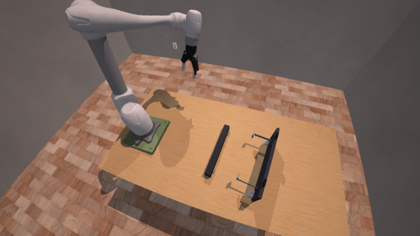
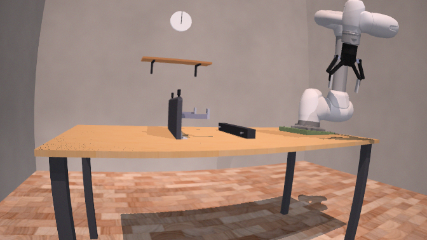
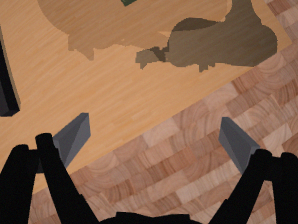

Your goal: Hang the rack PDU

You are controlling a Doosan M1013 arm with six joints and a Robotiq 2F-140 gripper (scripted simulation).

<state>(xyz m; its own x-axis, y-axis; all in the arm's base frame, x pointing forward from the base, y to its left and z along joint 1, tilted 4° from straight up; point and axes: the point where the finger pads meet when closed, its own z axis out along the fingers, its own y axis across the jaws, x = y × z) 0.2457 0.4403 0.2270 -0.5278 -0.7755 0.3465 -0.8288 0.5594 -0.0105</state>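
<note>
My gripper is now 36 cm short of the rack PDU, 45 cm to the left of it and 24 cm above it. Round my hand: dark upright panel 66 cm ahead, 49 cm to the right, 18 cm below.
</note>
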